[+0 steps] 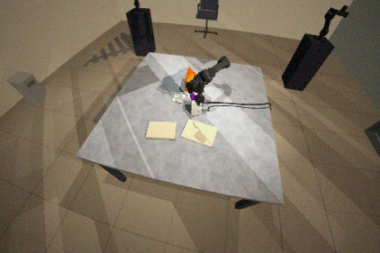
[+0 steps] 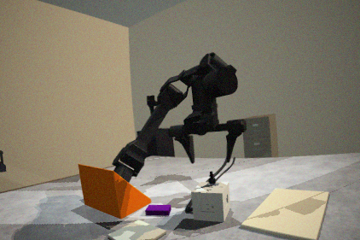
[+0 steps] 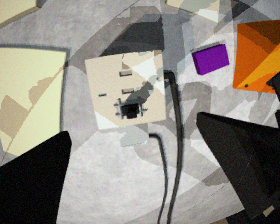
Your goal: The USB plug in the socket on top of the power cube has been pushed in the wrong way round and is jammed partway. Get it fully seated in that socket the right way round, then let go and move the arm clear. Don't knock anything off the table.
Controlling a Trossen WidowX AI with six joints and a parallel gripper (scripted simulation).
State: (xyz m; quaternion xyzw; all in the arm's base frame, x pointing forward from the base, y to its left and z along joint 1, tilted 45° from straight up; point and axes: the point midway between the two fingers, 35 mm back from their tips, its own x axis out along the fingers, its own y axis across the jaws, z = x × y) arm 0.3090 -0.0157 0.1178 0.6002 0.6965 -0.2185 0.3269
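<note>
Right now the usb plug is 4 cm below my gripper tip. The rest, counted from my gripper tip: purple block 14 cm behind, 6 cm to the right, 13 cm below; socket 1 cm to the left, 7 cm below; pale card 10 cm behind, 18 cm to the right, 13 cm below.
</note>
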